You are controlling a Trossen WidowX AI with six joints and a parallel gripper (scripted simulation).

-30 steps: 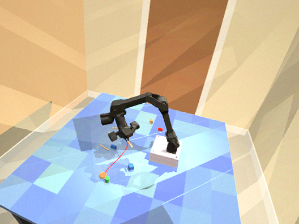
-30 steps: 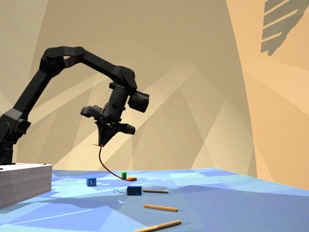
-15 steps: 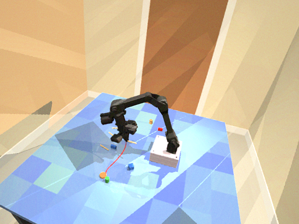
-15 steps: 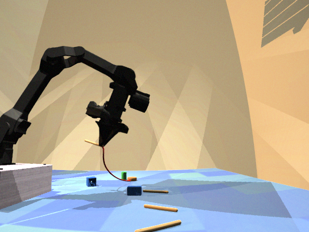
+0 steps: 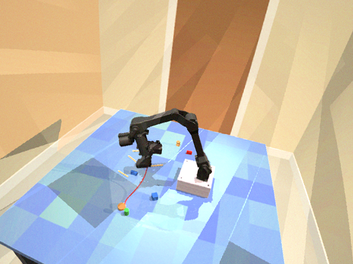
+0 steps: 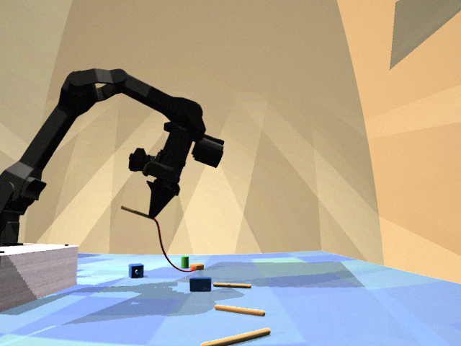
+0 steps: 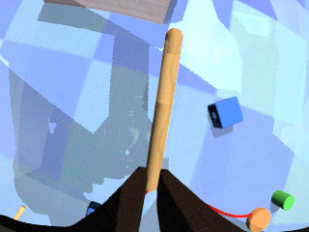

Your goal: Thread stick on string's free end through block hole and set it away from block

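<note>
The thin wooden stick is 1 cm behind my gripper tip and 1 cm above it. From my gripper tip the other things lie so: blue brick (11 cm ahead, 3 cm to the right, 13 cm below); green cylinder (1 cm ahead, 22 cm to the left, 12 cm below); round button (5 cm ahead, 20 cm to the left, 13 cm below).
</note>
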